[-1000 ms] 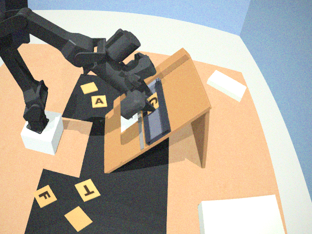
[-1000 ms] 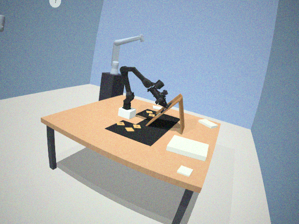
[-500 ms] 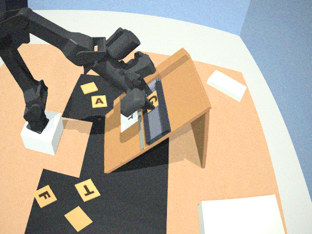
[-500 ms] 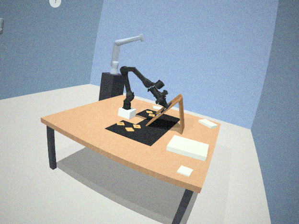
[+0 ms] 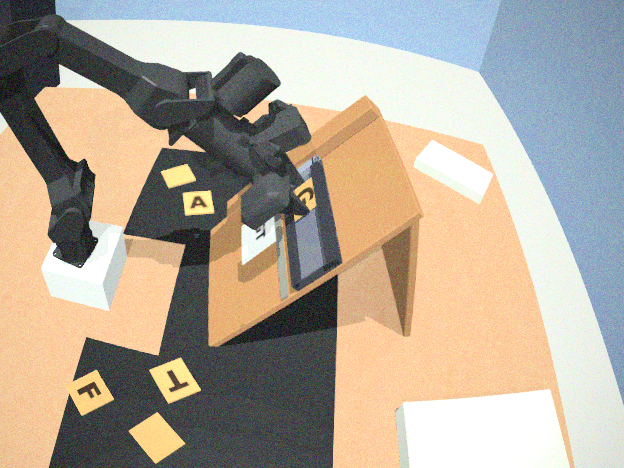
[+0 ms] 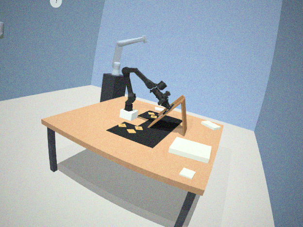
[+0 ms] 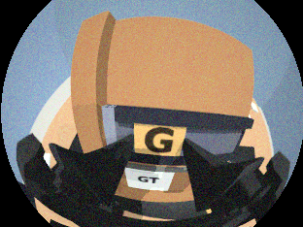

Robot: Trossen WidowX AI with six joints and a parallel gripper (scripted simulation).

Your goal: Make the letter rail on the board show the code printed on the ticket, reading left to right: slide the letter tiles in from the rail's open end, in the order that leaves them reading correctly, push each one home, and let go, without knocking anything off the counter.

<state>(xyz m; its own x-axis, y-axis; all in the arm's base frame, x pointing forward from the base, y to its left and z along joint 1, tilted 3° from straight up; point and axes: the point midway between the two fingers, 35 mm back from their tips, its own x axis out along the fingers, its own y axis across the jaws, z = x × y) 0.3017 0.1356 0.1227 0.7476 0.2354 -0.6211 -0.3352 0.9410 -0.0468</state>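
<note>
Right now the white ticket is 50 mm behind my gripper tip, 10 mm to the right of it and 70 mm below it. Round my gripper tip: black mat: 130 mm behind, 100 mm to the right, 170 mm below; large white slab: 370 mm ahead, 260 mm to the right, 150 mm below; g tile: right at my gripper tip.
</note>
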